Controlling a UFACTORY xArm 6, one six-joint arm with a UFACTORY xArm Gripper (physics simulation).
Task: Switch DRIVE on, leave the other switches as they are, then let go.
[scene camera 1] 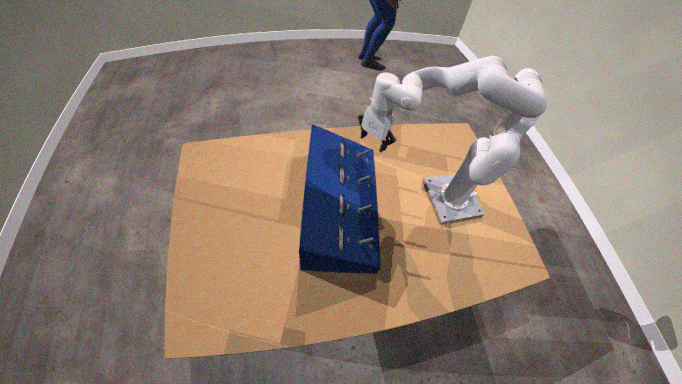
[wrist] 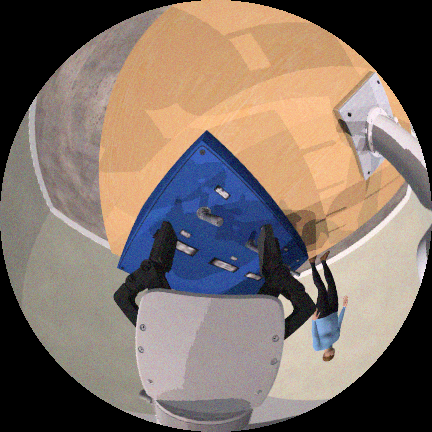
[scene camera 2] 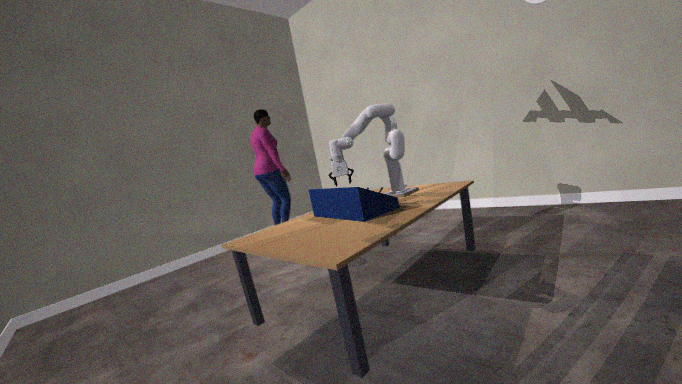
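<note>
A blue sloped switch panel [scene camera 1: 320,220] [scene camera 2: 337,204] [wrist: 192,175] stands on the table. In scene camera 1 it carries a row of grey levers, at the far end [scene camera 1: 363,154], then [scene camera 1: 364,180], [scene camera 1: 364,208] and the near end [scene camera 1: 366,242]. Pale label plates sit beside them; their words are unreadable, so I cannot tell which switch is DRIVE. My gripper [scene camera 1: 373,143] [scene camera 2: 342,184] [wrist: 216,231] is open and empty, above the panel's far end and apart from it. In the wrist view one lever [wrist: 211,217] shows between the fingertips; another lever [wrist: 251,244] is partly hidden by the right finger.
The wooden table [scene camera 1: 225,200] [scene camera 2: 300,240] [wrist: 190,75] carries the panel and the arm's grey base plate [scene camera 1: 470,213] [wrist: 352,110]. A person in a pink top [scene camera 2: 265,155] stands beyond the table. Another person, in a light blue top [wrist: 326,330], shows in the wrist view.
</note>
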